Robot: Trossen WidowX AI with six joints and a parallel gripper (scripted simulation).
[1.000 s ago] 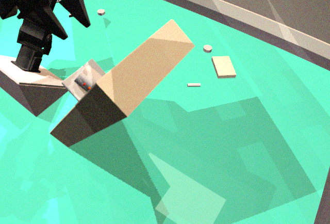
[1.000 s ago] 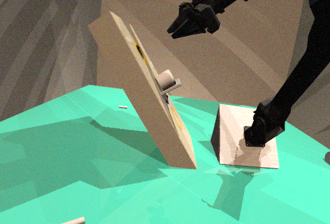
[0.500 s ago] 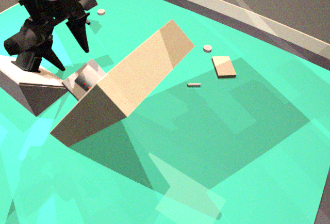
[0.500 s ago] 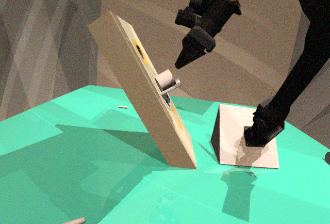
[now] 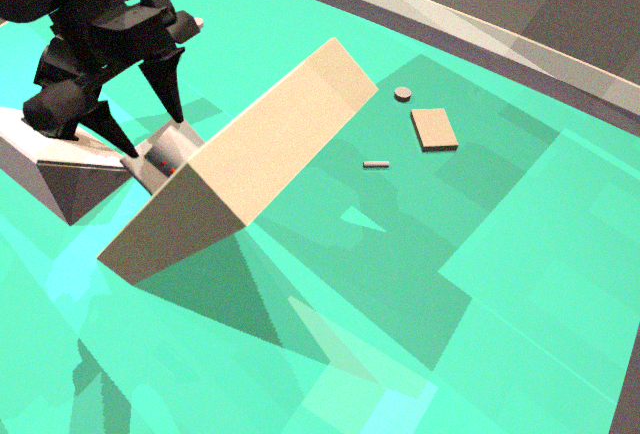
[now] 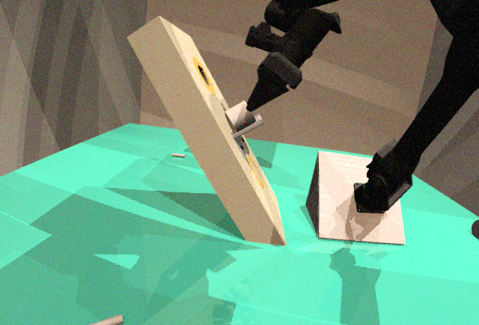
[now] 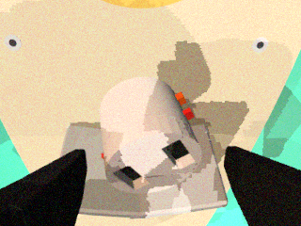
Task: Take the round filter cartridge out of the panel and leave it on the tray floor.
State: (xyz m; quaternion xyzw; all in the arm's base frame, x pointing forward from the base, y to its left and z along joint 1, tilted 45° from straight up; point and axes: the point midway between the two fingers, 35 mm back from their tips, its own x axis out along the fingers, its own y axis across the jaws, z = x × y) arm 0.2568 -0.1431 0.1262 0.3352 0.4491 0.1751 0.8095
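My gripper tip is now 1 cm short of the round filter cartridge and 1 cm above it. Also, from my gripper tip: tan service panel (5 cm ahead, 1 cm to the left, 4 cm below); then grey ledge (1 cm to the left, 5 cm below).
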